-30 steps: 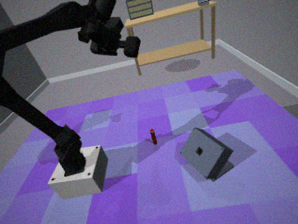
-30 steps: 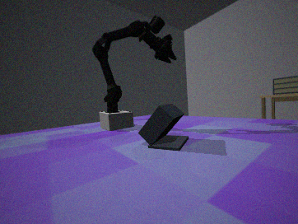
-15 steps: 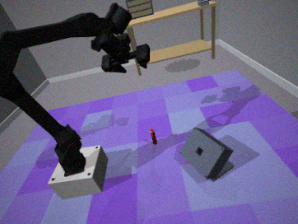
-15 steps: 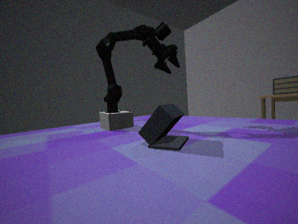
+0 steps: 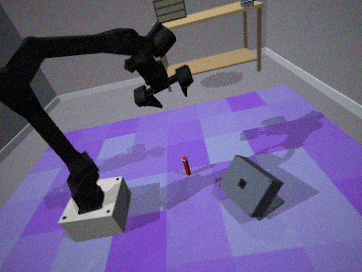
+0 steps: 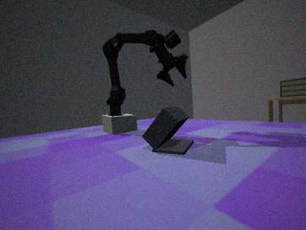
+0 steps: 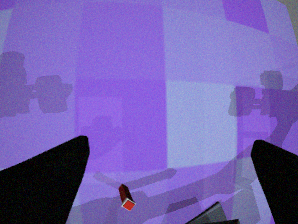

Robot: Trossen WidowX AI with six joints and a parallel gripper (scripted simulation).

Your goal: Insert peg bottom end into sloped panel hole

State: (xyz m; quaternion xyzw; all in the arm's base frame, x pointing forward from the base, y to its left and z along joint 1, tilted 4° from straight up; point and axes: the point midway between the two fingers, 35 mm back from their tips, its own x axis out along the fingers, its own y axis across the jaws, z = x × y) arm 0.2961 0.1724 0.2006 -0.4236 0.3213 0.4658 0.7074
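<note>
Now: gripper tip 180 mm above the red peg, 100 mm to the left of it and 20 mm past it. From my gripper tip the other things lie so: sloped grey panel: 270 mm to the right, 180 mm below, 120 mm ahead; grey foot plate: 270 mm to the right, 240 mm below, 140 mm ahead.
</note>
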